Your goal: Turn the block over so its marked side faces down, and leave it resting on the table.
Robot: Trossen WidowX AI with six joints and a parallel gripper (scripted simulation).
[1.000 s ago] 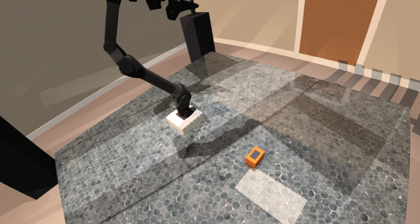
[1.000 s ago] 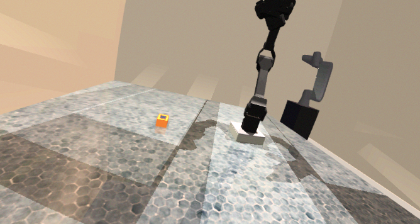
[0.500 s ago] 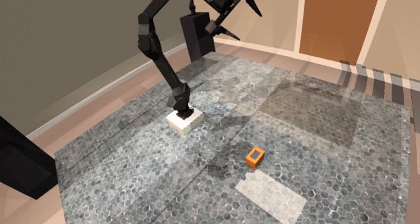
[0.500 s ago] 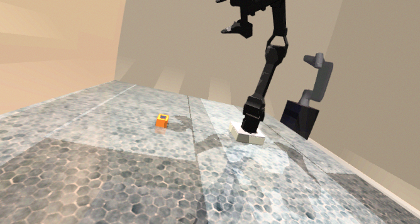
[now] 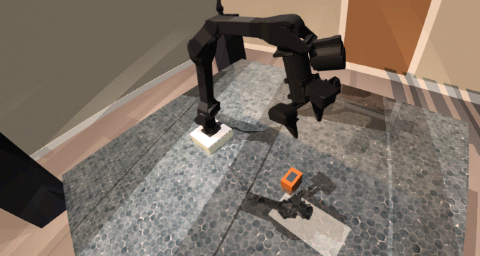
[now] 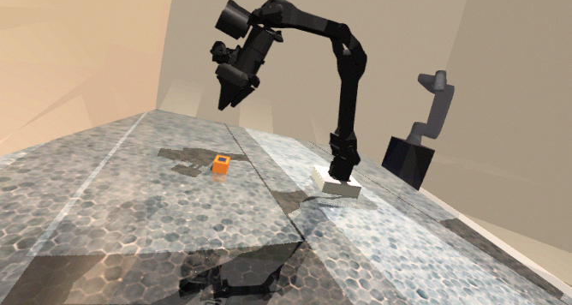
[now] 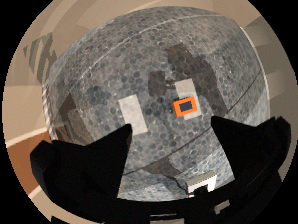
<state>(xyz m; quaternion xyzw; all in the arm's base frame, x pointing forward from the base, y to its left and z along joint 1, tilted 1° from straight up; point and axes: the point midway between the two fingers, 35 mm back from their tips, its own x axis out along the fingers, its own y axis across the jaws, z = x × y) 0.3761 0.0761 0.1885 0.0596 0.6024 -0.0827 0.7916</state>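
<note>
The orange block lies 170 mm below my gripper tip, 60 mm to the right of it and 10 mm behind it.
</note>
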